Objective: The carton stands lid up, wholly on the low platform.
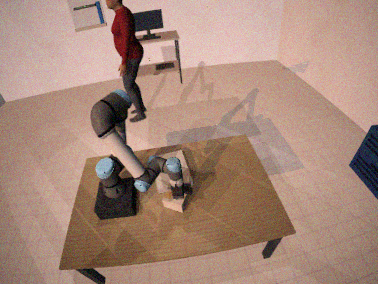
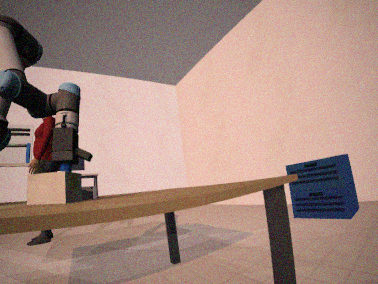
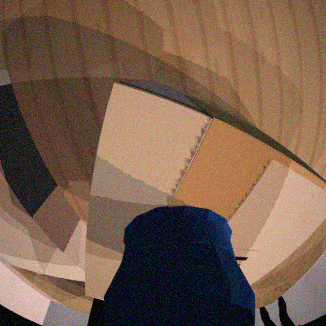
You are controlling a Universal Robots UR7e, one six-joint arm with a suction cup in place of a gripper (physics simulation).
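Where they show: hand, its tool point: (image 3: 177, 214); arm's base, origin of its link: (image 1: 115, 188).
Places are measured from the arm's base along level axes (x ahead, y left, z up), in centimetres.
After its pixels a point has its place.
Note:
The carton (image 1: 175, 204) {x 39.9, y -9.1, z -2.9 cm} (image 2: 45, 187) {x 37.6, y -8.5, z -5.7 cm} (image 3: 145, 139) is a pale cardboard box with an orange tape strip (image 3: 220, 165) across its lid. It stands lid up on the wooden table (image 1: 232, 202) {x 75.0, y -3.7, z -10.4 cm} (image 2: 183, 195) {x 71.3, y -27.7, z -10.3 cm}, just in front of the low pale platform (image 1: 183, 157) {x 42.2, y 33.2, z -5.5 cm}. It does not stand on the platform. My suction cup (image 1: 178, 195) {x 42.2, y -4.0, z -3.1 cm} (image 2: 65, 167) (image 3: 181, 259) is blue and points straight down. It presses on the carton's lid near one edge. The carton's underside rests on the table.
The robot's dark base (image 1: 116, 204) {x 4.0, y -11.8, z 0.1 cm} stands on the table to the left of the carton. A person in a red top (image 1: 127, 45) (image 2: 43, 142) walks behind the table. A desk with a monitor (image 1: 158, 36) stands by the back wall. A blue cabinet (image 1: 366, 159) (image 2: 322, 186) is at the right.

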